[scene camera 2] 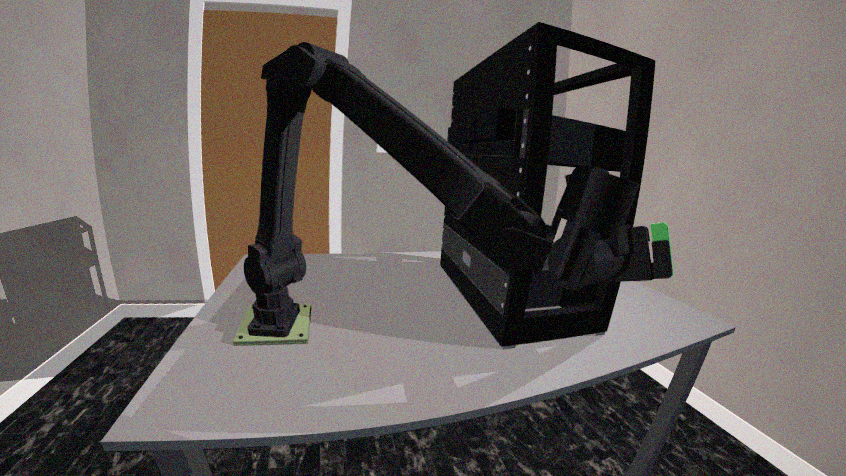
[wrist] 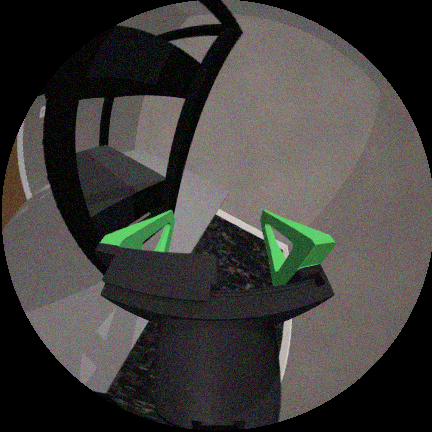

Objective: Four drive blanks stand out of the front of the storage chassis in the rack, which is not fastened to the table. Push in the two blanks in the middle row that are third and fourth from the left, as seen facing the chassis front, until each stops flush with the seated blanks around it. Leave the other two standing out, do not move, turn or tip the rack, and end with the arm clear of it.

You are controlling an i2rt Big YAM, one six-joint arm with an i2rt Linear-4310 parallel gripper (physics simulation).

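Pixels of known places: gripper, fingertip midpoint: [wrist: 217, 214]; arm's base at its link origin: [scene camera 2: 275, 321].
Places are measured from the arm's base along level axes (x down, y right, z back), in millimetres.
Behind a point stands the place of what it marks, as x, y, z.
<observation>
The black rack [scene camera 2: 537, 118] {-442, 88, -488} [wrist: 60, 150] {-288, 87, -499} stands upright on the table. A dark box-shaped unit [scene camera 2: 570, 142] {-413, 50, -585} [wrist: 125, 57] sits at mid-height inside it, and a lower unit [wrist: 120, 175] {-148, -54, -644} shows near its bottom. I cannot tell which unit is the storage chassis. The drive blanks cannot be made out in either view. My gripper [scene camera 2: 661, 249] [wrist: 217, 214] {-249, 240, -604} is open and empty, its green fingertips spread wide. It is beyond the right side of the rack in the scene view, low down. The wrist overlaps the rack's open side there; whether they touch cannot be told.
The table [scene camera 2: 354, 367] {12, 133, -185} [wrist: 50, 250] {12, -114, -345} carries the rack and the arm's base plate [scene camera 2: 242, 338] {1, 73, 48}. The forearm [scene camera 2: 402, 124] {-394, 217, -249} slants down across the rack in the scene view. A lower panel with a pale label [scene camera 2: 485, 272] {-114, -34, -466} faces the base side. A wall [wrist: 300, 100] stands beyond the rack.
</observation>
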